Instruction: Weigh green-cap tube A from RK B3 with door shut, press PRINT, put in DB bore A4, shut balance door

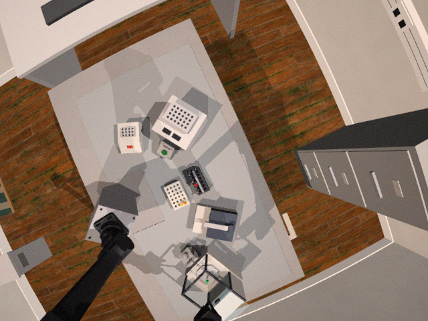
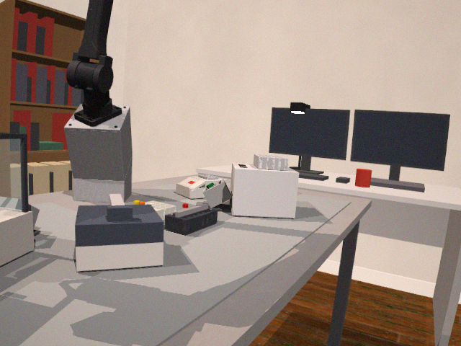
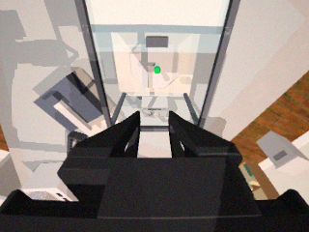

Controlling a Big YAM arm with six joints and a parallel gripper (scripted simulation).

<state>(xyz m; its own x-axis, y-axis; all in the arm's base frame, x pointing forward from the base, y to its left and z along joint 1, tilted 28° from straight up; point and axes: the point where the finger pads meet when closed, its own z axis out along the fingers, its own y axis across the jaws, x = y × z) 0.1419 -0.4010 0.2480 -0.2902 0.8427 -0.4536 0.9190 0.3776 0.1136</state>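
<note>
Right now the tinted glass pane is 9 cm to the right of my hand, 7 cm below it and 2 cm ahead of it. Round my hand: spectrophotometer (22 cm below, 21 cm to the left, 17 cm ahead); white print key (21 cm below, 14 cm to the left, 5 cm behind); pale pan (20 cm below).
</note>
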